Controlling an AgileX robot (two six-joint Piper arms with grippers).
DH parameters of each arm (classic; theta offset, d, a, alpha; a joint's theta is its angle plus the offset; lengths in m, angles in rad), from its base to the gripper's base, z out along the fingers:
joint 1: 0 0.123 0 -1.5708
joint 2: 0.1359 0 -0.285 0
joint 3: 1.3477 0 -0.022 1.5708
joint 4: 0 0.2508 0 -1.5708
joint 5: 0 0 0.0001 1.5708
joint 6: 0 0.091 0 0
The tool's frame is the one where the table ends.
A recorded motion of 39 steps. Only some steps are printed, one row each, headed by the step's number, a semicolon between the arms.
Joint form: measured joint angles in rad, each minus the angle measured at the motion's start. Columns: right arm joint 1, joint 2, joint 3, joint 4, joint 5, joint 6; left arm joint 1, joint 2, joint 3, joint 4, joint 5, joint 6.
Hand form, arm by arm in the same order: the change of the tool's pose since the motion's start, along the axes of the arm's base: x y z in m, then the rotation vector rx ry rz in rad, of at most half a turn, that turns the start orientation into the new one. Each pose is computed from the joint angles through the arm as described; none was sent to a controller.
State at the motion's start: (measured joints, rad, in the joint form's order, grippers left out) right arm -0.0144 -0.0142 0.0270 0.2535 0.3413 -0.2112; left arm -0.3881 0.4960 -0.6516 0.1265 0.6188 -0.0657
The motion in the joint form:
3: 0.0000 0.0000 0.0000 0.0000 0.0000 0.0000; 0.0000 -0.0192 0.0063 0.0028 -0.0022 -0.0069
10: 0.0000 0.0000 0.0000 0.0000 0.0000 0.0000; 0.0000 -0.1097 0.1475 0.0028 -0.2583 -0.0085
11: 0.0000 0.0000 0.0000 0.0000 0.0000 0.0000; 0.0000 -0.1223 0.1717 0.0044 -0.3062 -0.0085
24: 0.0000 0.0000 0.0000 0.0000 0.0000 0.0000; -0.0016 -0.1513 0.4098 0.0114 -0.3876 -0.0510
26: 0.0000 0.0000 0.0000 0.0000 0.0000 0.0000; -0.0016 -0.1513 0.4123 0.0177 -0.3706 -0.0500
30: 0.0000 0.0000 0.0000 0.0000 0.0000 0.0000; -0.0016 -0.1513 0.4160 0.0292 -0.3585 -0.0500
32: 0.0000 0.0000 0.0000 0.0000 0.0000 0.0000; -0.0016 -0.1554 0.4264 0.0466 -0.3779 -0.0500
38: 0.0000 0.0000 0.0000 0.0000 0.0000 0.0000; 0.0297 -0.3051 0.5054 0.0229 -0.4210 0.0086
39: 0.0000 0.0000 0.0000 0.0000 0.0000 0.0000; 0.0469 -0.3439 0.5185 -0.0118 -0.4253 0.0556
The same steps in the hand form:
3: 0.0000 0.0000 0.0000 0.0000 0.0000 0.0000; -0.0034 0.0015 -0.0001 -0.0093 -0.0131 0.0029
10: 0.0000 0.0000 0.0000 0.0000 0.0000 0.0000; -0.0091 0.0010 -0.0161 -0.0812 -0.2033 -0.0293
11: 0.0000 0.0000 0.0000 0.0000 0.0000 0.0000; -0.0097 0.0007 -0.0188 -0.0923 -0.2375 -0.0353
24: 0.0000 0.0000 0.0000 0.0000 0.0000 0.0000; -0.0071 -0.0013 -0.0892 -0.0780 -0.1069 -0.0353
26: 0.0000 0.0000 0.0000 0.0000 0.0000 0.0000; -0.0073 -0.0009 -0.0915 -0.0641 -0.0915 -0.0335
30: 0.0000 0.0000 0.0000 0.0000 0.0000 0.0000; -0.0075 -0.0004 -0.0938 -0.0476 -0.0812 -0.0323
32: 0.0000 0.0000 0.0000 0.0000 0.0000 0.0000; -0.0076 -0.0002 -0.0952 -0.0363 -0.0994 -0.0368
38: 0.0000 0.0000 0.0000 0.0000 0.0000 0.0000; -0.0222 0.0070 -0.1067 -0.0428 -0.2155 -0.0265
39: 0.0000 0.0000 0.0000 0.0000 0.0000 0.0000; -0.0257 0.0088 -0.1083 -0.0402 -0.2468 -0.0191

